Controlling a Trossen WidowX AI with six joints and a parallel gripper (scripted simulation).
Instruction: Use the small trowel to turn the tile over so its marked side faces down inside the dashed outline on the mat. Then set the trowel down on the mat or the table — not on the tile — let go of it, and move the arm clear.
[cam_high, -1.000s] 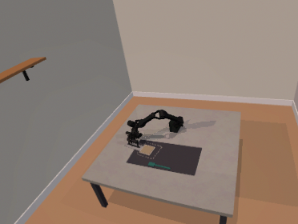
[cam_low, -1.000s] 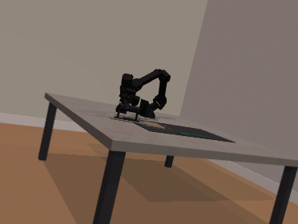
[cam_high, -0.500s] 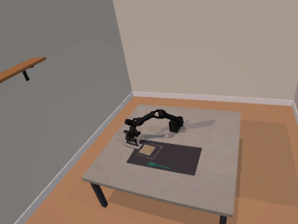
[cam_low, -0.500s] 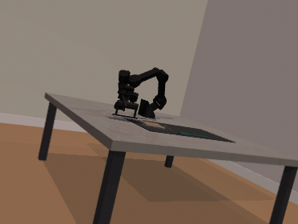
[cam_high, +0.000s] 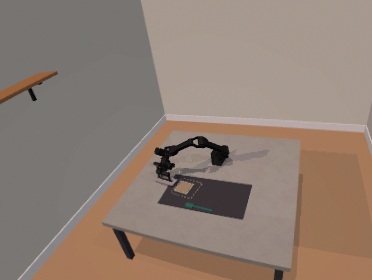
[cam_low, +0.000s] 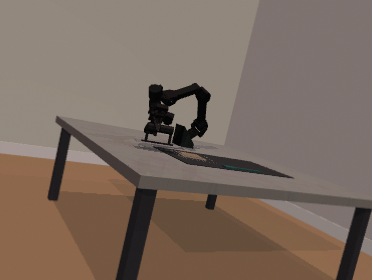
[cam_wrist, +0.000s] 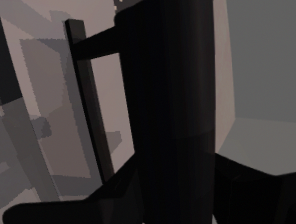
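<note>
Right now my gripper tip is 140 mm short of the green trowel, 380 mm to the right of it and 80 mm above it. From my gripper tip the other things lie so: dark mat: 390 mm to the left, 100 mm below; tile: 10 mm behind, 200 mm to the left, 80 mm below.
</note>
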